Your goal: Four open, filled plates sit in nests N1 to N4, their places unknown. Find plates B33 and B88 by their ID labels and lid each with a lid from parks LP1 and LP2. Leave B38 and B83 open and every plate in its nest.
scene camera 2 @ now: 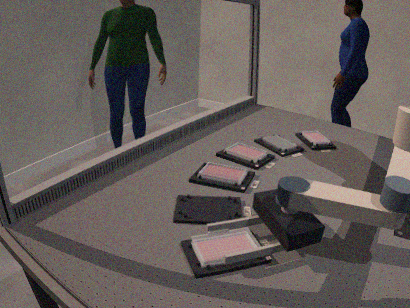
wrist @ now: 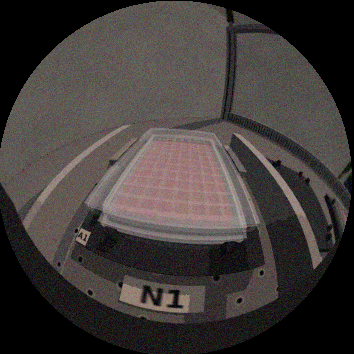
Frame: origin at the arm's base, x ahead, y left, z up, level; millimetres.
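Seen in the pictures: gripper, fingertip midpoint: (scene camera 2: 215, 243) (wrist: 180, 134).
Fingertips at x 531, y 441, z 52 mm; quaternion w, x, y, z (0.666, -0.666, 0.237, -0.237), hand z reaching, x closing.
Offsets run from my fingertips to a thing's middle. "spot": to the spot under its first point.
My gripper (scene camera 2: 218, 243) (wrist: 180, 134) is shut on a clear lid @(spot: dz -4, dx -58, dy -61 mm) (scene camera 2: 254, 239) (wrist: 97, 197), one finger along each long side. The lid lies over the pink-filled plate @(dz -8, dx -15, dy -19 mm) (scene camera 2: 220, 246) (wrist: 172, 185) in nest N1 (scene camera 2: 187, 260) (wrist: 170, 260); whether it is fully seated I cannot tell. That plate's ID label does not show. Other pink-filled plates @(dz -20, dx +176, dy -320 mm) (scene camera 2: 222, 174) @(dz -20, dx +195, dy -499 mm) (scene camera 2: 245, 151) @(dz -20, dx +30, dy -814 mm) (scene camera 2: 316, 137) sit in their nests in the scene view, their IDs unreadable. A grey lid @(dz -25, dx +139, dy -668 mm) (scene camera 2: 280, 143) lies in a park between two of them. The park @(dz -29, dx +112, dy -147 mm) (scene camera 2: 207, 209) beside N1 is empty.
The nests and parks stand in an arc on the perforated table. The empty park's posts @(spot: dz -29, dx +200, dy -146 mm) (wrist: 301, 175) show close to the right finger in the wrist view. A slotted rail (scene camera 2: 135, 155) (wrist: 280, 132) runs along the table's edge. Two people (scene camera 2: 127, 55) (scene camera 2: 352, 60) stand beyond the table.
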